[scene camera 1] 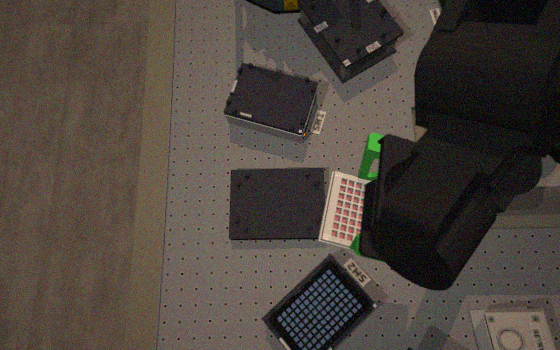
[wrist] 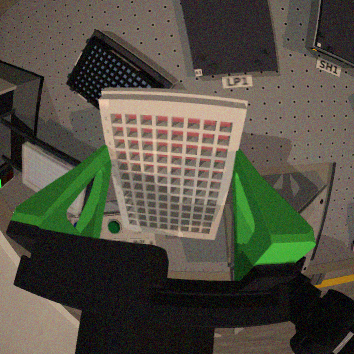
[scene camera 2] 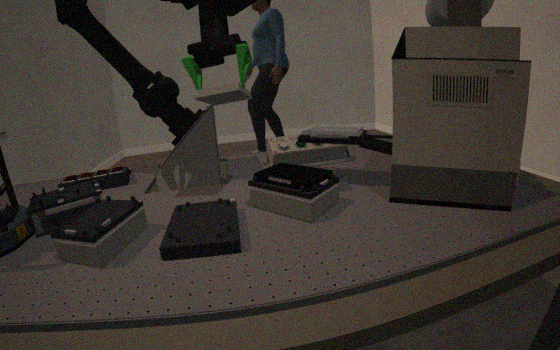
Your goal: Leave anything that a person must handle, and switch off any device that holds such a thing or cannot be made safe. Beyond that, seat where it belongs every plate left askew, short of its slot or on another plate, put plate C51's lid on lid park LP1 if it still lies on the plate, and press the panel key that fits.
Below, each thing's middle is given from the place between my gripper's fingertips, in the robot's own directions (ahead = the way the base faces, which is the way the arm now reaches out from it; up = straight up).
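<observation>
I find the station SH1 (scene camera 1: 278, 104) 120 mm ahead of my hand, 230 mm to the right of it and 200 mm below it; going by their middles, of the things named here it is the farthest from my hand. The plate with blue wells (scene camera 1: 328, 304) is 40 mm ahead of my hand, 120 mm to the left of it and 170 mm below it, while the station SH2 (wrist: 161, 75) is 40 mm ahead of my hand and 120 mm to the left of it too, but 200 mm below it. As for the white well plate with red wells (scene camera 1: 341, 221), it is 20 mm behind my hand, 10 mm to the left of it and 10 mm below it.
</observation>
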